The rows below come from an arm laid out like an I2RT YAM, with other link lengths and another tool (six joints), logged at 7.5 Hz.
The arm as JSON. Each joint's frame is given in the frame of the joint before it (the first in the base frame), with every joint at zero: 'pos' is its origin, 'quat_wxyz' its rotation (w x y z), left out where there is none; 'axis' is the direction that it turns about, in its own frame. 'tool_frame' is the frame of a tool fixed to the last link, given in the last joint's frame.
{
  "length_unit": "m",
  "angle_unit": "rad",
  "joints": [
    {
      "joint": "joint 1",
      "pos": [
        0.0,
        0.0,
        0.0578
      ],
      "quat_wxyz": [
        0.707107,
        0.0,
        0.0,
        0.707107
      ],
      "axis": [
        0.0,
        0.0,
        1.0
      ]
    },
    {
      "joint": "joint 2",
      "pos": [
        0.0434,
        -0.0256,
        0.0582
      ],
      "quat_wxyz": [
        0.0,
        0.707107,
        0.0,
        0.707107
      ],
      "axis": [
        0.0,
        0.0,
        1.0
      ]
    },
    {
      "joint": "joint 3",
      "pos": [
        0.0,
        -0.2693,
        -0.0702
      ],
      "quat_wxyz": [
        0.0,
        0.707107,
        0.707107,
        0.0
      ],
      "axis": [
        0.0,
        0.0,
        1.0
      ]
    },
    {
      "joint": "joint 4",
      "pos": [
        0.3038,
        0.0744,
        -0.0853
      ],
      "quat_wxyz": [
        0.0,
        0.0,
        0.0,
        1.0
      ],
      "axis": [
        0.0,
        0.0,
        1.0
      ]
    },
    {
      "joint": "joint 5",
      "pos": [
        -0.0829,
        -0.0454,
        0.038
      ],
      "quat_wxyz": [
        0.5,
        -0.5,
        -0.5,
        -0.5
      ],
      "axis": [
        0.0,
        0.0,
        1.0
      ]
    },
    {
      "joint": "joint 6",
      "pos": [
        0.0,
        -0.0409,
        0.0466
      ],
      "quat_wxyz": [
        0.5,
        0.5,
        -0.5,
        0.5
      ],
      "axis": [
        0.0,
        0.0,
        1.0
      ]
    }
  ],
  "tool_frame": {
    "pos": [
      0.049,
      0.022,
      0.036
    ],
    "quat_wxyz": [
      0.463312,
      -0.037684,
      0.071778,
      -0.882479
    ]
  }
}
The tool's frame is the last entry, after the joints.
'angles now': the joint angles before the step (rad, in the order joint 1, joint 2, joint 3, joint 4, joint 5, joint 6). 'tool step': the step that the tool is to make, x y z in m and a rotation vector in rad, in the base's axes. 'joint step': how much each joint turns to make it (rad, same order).
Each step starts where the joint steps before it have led.
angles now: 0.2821, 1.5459, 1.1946, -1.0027, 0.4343, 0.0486
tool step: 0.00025, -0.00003, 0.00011, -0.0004, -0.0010, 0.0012
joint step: 0.0000, 0.0001, 0.0004, 0.0011, 0.0004, -0.0015
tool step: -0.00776, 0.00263, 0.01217, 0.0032, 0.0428, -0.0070
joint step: 0.0092, -0.0001, 0.0377, -0.0866, -0.0118, 0.0207
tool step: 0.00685, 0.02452, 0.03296, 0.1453, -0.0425, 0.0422
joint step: 0.0327, 0.0000, 0.1106, -0.0323, -0.1248, 0.0178
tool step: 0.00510, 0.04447, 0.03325, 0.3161, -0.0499, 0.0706
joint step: 0.0454, -0.0042, 0.0870, 0.0537, -0.2739, 0.0645
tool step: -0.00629, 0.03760, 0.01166, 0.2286, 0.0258, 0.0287
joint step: 0.0512, 0.0000, 0.0054, 0.0672, -0.1918, 0.1122
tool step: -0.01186, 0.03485, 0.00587, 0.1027, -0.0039, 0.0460
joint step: 0.0805, 0.0004, -0.0027, 0.0671, -0.0629, 0.0747
